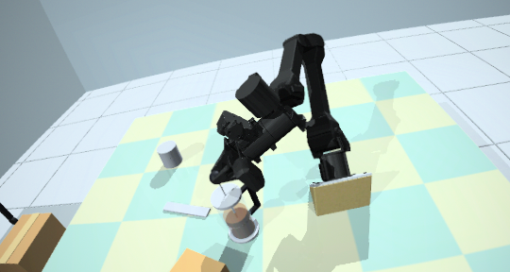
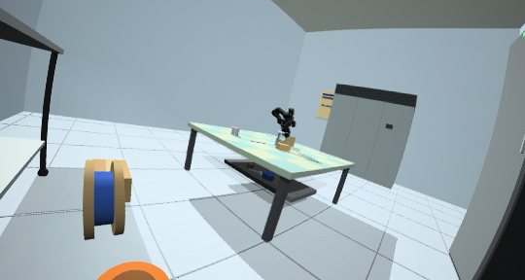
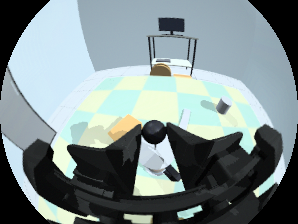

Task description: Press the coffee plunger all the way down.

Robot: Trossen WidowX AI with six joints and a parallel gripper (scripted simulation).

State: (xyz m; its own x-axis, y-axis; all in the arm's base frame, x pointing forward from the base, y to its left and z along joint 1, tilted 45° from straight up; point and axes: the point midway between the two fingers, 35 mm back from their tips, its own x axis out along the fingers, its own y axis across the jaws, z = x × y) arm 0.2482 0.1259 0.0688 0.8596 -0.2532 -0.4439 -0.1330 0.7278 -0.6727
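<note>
Now: gripper tip 100 mm above the coffee press, 30 mm past it and 10 mm to the left of it. Also, from my gripper tip: orange box (180 mm below, 110 mm to the left, 80 mm ahead).
</note>
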